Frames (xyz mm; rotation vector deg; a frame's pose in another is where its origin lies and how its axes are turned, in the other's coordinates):
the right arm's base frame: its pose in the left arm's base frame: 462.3 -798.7 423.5 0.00 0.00 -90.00
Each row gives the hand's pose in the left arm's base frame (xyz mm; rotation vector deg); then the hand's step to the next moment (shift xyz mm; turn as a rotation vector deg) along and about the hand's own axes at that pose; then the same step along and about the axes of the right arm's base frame.
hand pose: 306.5 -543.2 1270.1 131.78 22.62 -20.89
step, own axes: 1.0 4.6 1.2 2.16 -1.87 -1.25
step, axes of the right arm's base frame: 3.8 2.5 1.8 -2.52 1.42 -1.17
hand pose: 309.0 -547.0 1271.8 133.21 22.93 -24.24
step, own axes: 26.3 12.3 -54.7 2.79 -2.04 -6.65
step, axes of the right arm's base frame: -34.6 38.6 33.9 -6.56 2.91 2.15
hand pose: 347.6 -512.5 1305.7 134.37 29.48 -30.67
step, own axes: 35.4 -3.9 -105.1 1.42 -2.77 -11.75
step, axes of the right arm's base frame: -82.0 52.6 53.0 -10.25 2.61 5.99
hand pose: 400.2 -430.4 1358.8 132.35 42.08 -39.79
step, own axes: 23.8 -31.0 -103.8 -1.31 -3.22 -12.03
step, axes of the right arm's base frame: -98.5 26.8 43.3 -9.86 0.47 7.71
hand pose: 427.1 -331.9 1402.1 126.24 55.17 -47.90
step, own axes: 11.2 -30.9 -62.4 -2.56 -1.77 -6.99
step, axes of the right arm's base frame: -66.6 1.0 23.2 -4.92 -0.62 5.82
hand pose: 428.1 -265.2 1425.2 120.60 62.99 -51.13
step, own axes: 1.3 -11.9 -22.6 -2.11 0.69 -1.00
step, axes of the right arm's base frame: -23.2 -3.2 10.2 0.54 -0.04 2.37
